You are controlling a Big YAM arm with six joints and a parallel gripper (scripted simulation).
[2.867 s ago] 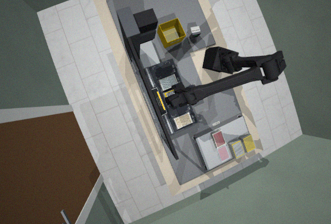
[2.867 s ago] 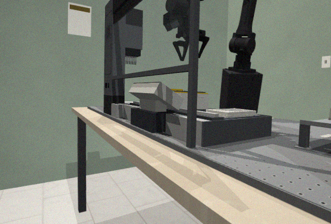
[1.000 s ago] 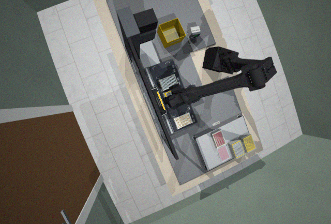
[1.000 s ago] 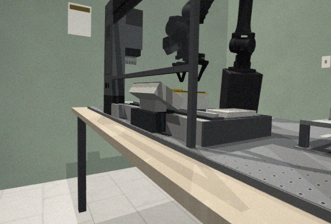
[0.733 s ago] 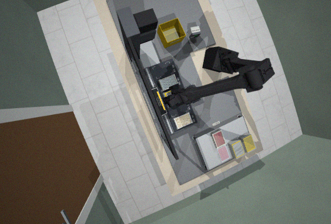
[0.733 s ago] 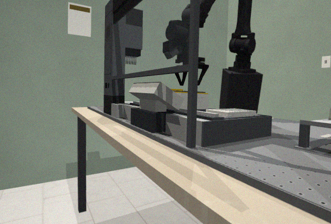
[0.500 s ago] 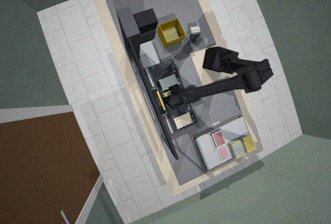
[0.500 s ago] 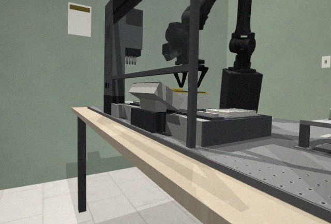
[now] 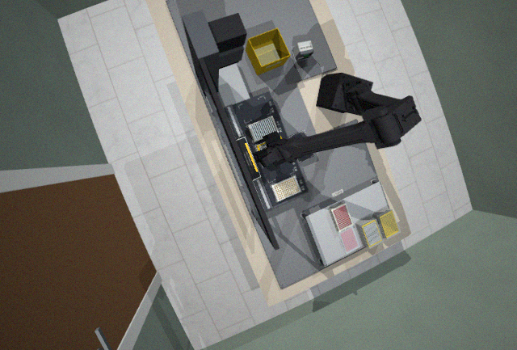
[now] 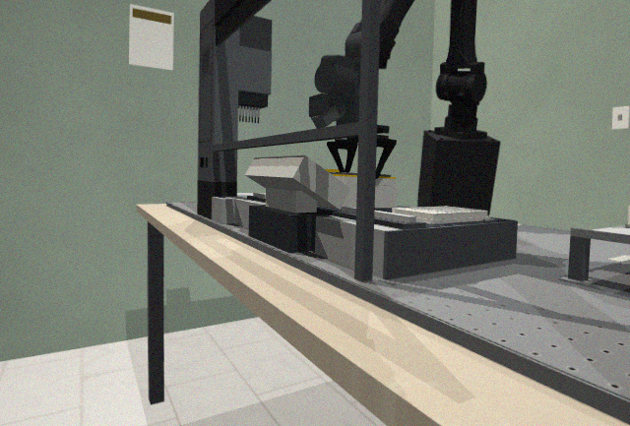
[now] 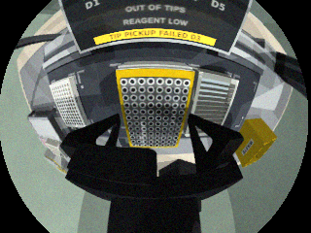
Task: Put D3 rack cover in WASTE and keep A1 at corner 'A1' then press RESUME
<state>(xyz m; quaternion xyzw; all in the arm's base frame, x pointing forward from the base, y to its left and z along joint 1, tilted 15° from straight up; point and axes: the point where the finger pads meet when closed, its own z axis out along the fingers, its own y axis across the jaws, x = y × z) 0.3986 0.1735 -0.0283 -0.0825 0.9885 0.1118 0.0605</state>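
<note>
My hand is 20 mm above the yellow-framed tip rack and 10 mm to the left of it. Round my hand: gantry post (280 mm to the left, 140 mm ahead, 120 mm above); cream plate (200 mm to the left, 60 mm below, 40 mm behind); yellow waste bin (470 mm to the right, 90 mm behind, 80 mm below).
</note>
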